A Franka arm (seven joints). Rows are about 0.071 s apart.
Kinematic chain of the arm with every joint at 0, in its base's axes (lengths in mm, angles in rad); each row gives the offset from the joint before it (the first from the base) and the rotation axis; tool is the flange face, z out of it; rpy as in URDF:
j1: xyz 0 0 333 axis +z
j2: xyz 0 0 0 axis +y
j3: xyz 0 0 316 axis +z
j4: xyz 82.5 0 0 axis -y
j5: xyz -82.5 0 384 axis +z
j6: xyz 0 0 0 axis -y
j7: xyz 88 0 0 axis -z
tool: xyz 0 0 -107 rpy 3.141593 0 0
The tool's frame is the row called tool.
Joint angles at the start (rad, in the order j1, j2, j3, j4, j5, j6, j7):
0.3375 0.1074 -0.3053 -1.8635 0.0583 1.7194 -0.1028
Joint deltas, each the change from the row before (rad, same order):
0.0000 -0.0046 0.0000 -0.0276 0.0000 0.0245 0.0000
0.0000 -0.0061 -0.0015 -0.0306 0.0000 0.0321 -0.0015
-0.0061 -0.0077 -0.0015 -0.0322 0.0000 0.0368 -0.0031
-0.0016 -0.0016 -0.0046 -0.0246 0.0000 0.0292 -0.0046
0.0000 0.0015 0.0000 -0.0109 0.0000 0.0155 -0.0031
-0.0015 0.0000 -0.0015 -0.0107 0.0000 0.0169 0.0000
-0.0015 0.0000 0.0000 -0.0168 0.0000 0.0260 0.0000
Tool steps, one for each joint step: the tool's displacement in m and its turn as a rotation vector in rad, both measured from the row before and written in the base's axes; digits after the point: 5 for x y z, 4 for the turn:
-0.00292 -0.00073 -0.00835 0.0009 -0.0013 -0.0014
-0.00292 -0.00164 -0.00837 0.0015 -0.0074 -0.0017
-0.00293 -0.00504 -0.00789 0.0023 -0.0120 -0.0064
-0.00199 -0.00388 -0.00812 0.0005 -0.0064 -0.0031
-0.00053 -0.00018 -0.00460 -0.0002 -0.0033 0.0024
-0.00042 -0.00185 -0.00360 -0.0005 -0.0062 -0.0037
-0.00086 -0.00117 -0.00569 -0.0006 -0.0092 -0.0026

